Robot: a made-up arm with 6 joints. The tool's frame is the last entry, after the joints. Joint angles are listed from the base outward. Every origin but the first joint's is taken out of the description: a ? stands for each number. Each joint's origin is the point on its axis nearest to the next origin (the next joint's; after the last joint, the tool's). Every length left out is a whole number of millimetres.
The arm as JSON. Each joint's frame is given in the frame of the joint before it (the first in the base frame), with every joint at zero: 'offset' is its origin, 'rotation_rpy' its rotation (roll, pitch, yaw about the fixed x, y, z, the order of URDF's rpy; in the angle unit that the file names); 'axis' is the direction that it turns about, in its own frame. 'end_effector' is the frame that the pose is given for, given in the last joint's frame.
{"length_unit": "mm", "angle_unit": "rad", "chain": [
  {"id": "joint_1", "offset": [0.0, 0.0, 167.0], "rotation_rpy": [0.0, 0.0, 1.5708], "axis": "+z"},
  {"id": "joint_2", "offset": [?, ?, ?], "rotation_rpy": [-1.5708, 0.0, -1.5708], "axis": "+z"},
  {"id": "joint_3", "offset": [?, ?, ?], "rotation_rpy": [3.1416, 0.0, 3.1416], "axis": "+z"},
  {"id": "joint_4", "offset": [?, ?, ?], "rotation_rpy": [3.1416, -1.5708, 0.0], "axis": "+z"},
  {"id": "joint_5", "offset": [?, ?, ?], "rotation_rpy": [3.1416, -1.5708, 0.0], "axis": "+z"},
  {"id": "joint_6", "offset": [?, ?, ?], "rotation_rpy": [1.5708, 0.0, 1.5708], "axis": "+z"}
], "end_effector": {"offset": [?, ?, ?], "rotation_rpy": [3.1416, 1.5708, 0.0]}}
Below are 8 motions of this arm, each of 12 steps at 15 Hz.
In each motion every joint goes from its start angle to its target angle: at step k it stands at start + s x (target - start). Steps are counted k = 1, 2, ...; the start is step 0. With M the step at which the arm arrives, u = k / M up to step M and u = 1 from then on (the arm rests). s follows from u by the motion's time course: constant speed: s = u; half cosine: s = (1 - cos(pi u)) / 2; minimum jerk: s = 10 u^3 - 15 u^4 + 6 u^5.
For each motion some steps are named. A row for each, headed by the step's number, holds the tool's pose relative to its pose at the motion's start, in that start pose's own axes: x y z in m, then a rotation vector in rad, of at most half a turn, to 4 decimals.
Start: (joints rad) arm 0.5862 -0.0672 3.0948 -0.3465 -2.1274 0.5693
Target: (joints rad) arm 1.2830 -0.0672 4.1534 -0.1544 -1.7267 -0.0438
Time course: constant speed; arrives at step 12
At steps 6, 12:
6: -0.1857 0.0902 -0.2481 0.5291 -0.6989 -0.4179
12: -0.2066 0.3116 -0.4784 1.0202 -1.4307 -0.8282

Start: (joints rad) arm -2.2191 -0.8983 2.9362 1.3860 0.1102 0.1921
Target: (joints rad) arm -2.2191 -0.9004 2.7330 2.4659 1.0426 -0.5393
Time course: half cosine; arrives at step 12
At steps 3, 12:
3: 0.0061 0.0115 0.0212 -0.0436 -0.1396 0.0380
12: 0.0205 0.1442 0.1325 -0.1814 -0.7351 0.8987

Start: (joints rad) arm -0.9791 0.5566 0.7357 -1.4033 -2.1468 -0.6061
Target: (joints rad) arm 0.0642 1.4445 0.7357 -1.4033 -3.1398 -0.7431
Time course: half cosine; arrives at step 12
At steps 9, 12:
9: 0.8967 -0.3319 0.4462 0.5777 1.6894 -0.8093
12: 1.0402 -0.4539 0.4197 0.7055 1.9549 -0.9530

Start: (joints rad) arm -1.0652 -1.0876 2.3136 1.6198 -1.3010 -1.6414
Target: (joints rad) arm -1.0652 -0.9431 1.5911 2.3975 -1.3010 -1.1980
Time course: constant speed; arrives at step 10
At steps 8, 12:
8: -0.1204 -0.0925 -0.3986 -1.1424 -0.4361 0.2104
12: -0.1585 -0.1607 -0.4858 -1.3974 -0.5627 0.3128

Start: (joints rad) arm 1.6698 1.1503 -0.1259 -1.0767 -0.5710 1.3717
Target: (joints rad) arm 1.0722 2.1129 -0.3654 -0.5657 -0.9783 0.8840
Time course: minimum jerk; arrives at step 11
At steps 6, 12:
6: 0.1623 -0.1359 -0.3766 0.6736 0.5855 0.5051
12: 0.2554 -0.0430 -0.6217 1.0353 0.9696 1.0379

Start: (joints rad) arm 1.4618 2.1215 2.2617 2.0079 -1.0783 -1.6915
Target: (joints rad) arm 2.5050 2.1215 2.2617 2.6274 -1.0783 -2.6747
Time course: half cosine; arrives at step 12
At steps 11, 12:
11: -0.9613 -0.0990 0.4075 1.2878 -0.1499 1.0869
12: -0.9752 -0.1103 0.4133 1.3116 -0.1461 1.1071

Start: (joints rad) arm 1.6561 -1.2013 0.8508 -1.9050 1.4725 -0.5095
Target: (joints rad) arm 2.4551 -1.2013 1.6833 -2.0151 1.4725 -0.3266
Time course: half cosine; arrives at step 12
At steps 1, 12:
1: 0.0068 0.0080 -0.0061 0.0137 -0.0072 -0.0101
12: 0.6311 0.4633 0.0276 0.8546 -0.4732 -0.3438

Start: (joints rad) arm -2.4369 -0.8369 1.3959 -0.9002 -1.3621 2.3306
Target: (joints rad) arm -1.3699 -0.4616 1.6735 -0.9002 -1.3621 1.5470
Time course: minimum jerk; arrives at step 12
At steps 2, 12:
2: -0.0120 0.0172 -0.0200 0.0508 -0.0080 -0.0292
12: 0.0121 0.5923 -0.3144 1.3512 -0.5946 -0.7177

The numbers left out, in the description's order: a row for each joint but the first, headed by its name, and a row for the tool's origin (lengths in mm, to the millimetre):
joint_2: 0.0 0.0 0.0
joint_3: 0.0 -654.0 0.0
joint_4: -471.0 0.0 0.0
joint_5: 138.0 0.0 0.0
joint_6: 0.0 0.0 0.0
tool: 0.0 0.0 0.0

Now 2 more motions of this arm.
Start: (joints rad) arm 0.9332 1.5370 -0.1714 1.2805 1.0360 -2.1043
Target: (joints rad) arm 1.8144 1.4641 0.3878 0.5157 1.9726 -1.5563
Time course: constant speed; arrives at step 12
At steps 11, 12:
11: 0.4425 0.2591 -0.3818 -0.8201 0.4534 1.2182
12: 0.4769 0.2617 -0.4414 -0.8386 0.4942 1.3609

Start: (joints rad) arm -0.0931 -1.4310 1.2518 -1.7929 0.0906 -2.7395
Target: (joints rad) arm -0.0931 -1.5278 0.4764 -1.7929 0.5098 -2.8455
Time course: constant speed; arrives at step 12
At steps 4, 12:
4: -0.0473 0.0827 0.0107 -0.0002 0.0934 0.2731
12: -0.2066 0.2108 0.0196 -0.0986 0.3003 0.7897

